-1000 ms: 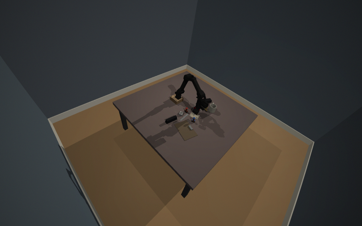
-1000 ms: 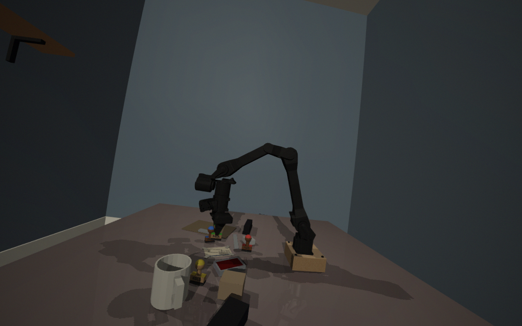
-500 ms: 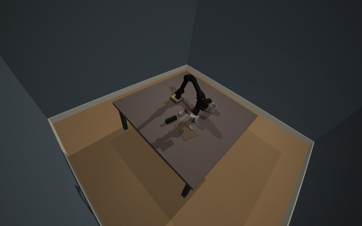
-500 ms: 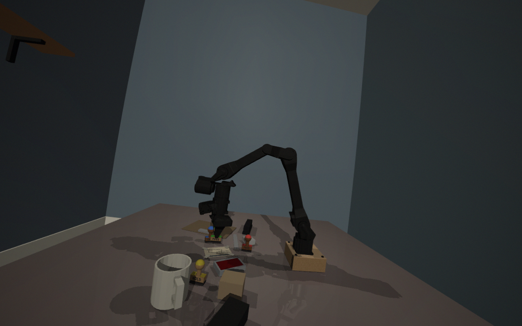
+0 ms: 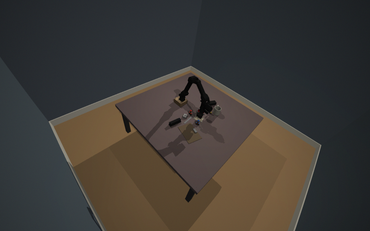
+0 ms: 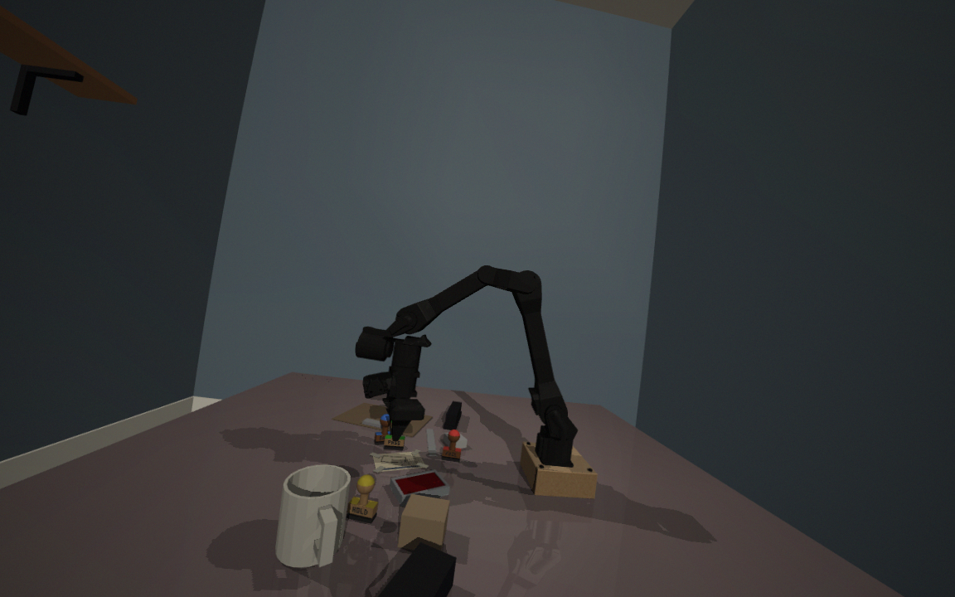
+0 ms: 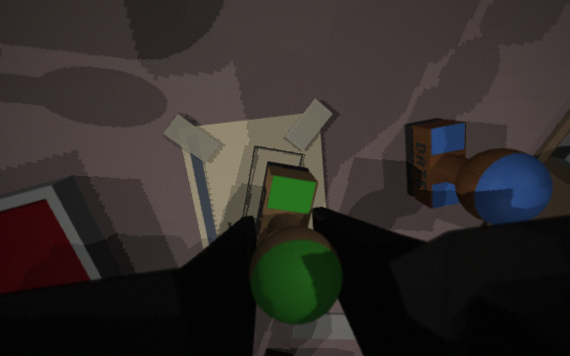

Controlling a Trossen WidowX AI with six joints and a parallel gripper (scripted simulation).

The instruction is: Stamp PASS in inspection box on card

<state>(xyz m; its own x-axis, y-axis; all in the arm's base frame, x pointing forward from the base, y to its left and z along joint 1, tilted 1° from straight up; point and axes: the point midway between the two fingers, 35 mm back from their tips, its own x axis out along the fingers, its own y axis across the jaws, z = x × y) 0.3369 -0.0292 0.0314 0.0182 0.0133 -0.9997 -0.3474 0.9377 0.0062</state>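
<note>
Now: gripper tip 2 cm past the cream card and 5 cm above it. The rest, counted from my gripper tip: blue-knobbed stamp: 3 cm ahead, 8 cm to the right, 3 cm below; green-knobbed PASS stamp: right at my gripper tip; dark red ink pad: 7 cm behind, 10 cm to the left, 4 cm below.
</note>
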